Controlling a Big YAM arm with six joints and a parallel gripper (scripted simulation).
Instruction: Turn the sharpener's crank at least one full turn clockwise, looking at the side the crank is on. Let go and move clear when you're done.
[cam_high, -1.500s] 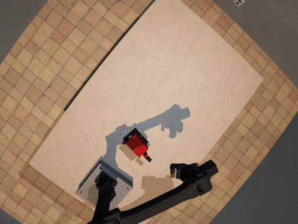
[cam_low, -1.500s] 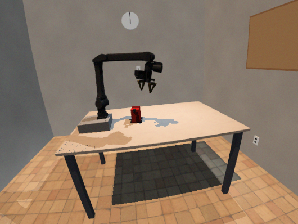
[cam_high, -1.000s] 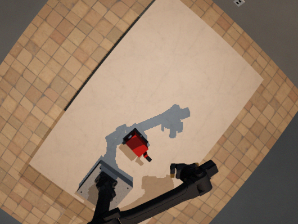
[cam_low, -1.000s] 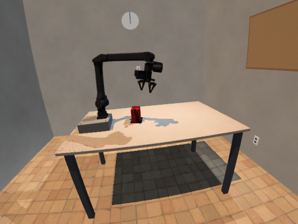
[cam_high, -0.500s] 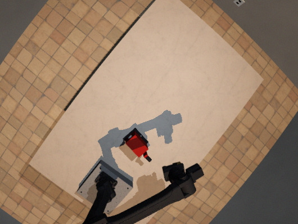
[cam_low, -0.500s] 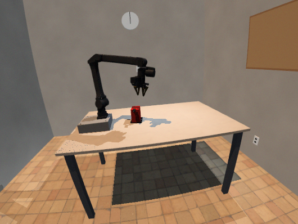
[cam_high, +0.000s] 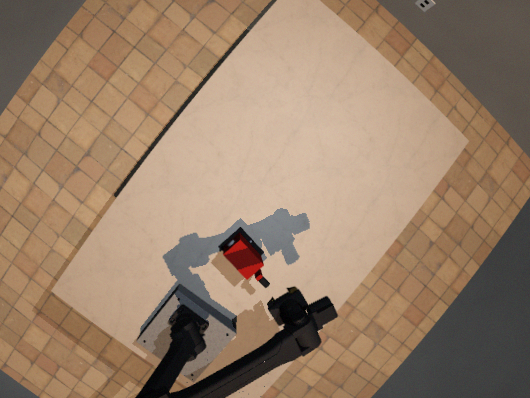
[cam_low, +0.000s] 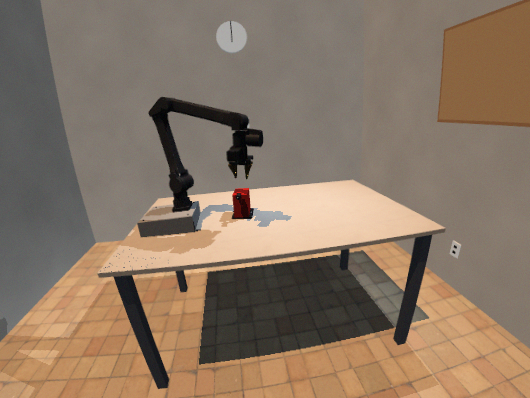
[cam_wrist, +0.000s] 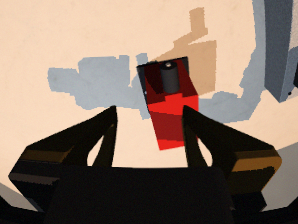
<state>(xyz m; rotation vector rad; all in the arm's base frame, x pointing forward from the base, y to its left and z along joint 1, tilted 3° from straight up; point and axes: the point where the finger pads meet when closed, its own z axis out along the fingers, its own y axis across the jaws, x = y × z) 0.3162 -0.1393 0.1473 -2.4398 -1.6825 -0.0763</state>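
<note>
My hand is 10 cm above the dark handle knob, 4 cm to the right of it and 2 cm past it.
</note>
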